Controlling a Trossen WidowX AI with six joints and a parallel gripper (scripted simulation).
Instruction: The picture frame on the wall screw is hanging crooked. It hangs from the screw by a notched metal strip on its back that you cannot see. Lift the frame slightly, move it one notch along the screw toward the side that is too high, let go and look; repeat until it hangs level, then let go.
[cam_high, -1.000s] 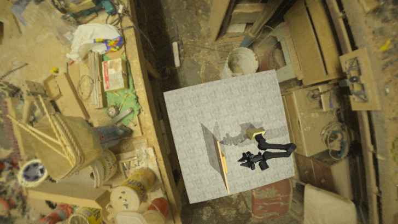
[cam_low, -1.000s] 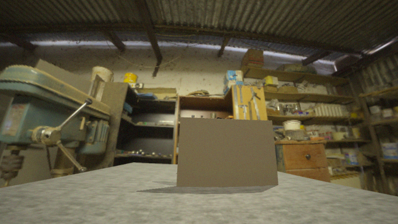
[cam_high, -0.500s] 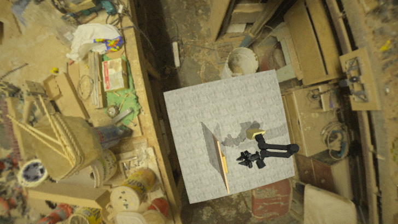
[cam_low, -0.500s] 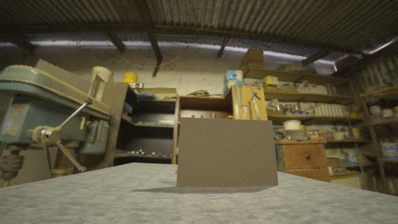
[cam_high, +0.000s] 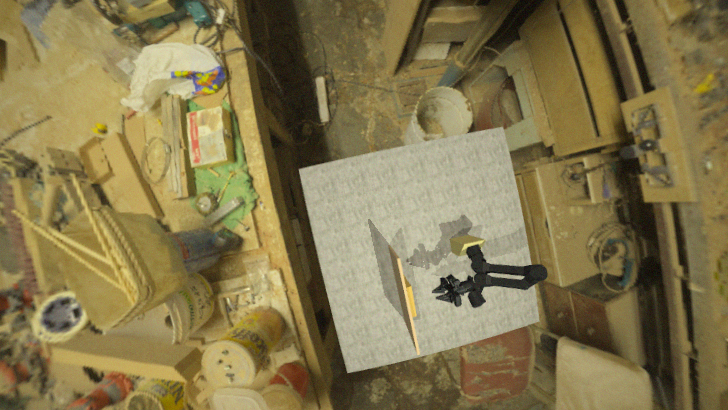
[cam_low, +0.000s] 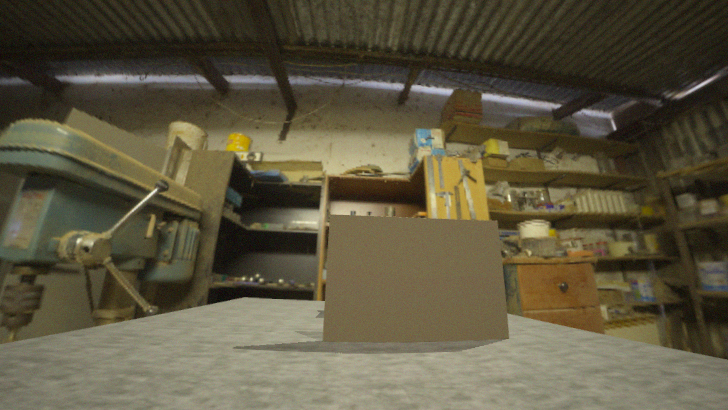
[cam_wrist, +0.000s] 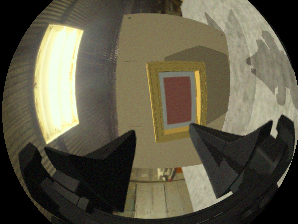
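My gripper tip is now 13 cm short of the picture frame, 1 cm to the left of it and 5 cm above it. From my gripper tip the other things lie so: tan wall panel (14 cm ahead, 2 cm to the right, 6 cm below).
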